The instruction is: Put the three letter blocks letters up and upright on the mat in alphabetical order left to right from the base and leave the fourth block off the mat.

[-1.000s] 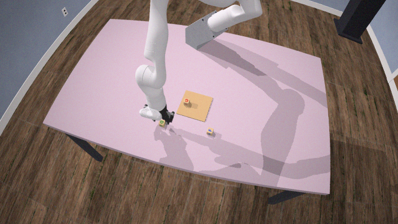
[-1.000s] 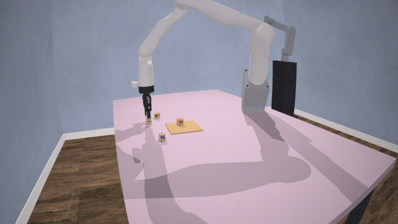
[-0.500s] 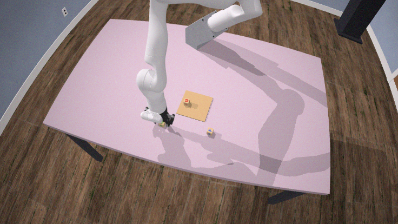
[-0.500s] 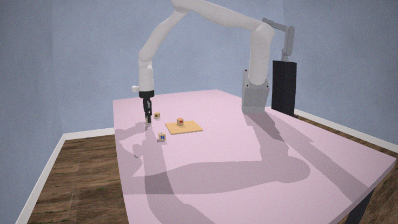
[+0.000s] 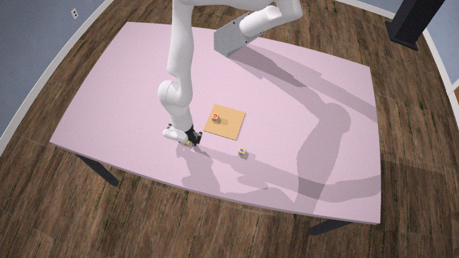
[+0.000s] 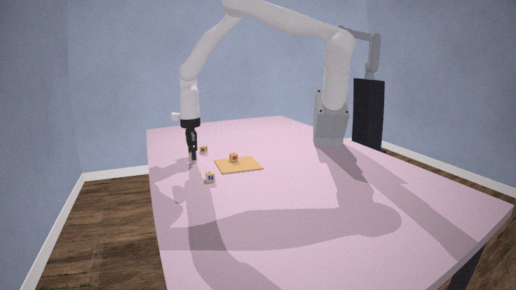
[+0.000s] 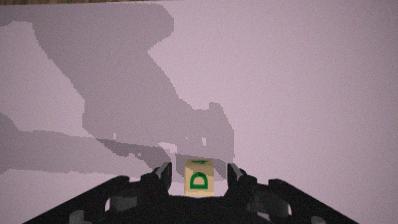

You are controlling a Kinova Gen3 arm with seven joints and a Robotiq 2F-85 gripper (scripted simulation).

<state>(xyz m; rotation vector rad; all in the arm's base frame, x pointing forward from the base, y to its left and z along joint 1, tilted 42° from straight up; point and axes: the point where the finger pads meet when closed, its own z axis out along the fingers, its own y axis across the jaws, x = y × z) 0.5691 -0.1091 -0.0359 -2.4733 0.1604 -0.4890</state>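
Right now my hand is 10 mm above the green D block. The rest, counted from my hand: blue N block 20 mm behind, 220 mm to the left, 10 mm below; tan mat 140 mm behind, 120 mm to the left, 20 mm below.
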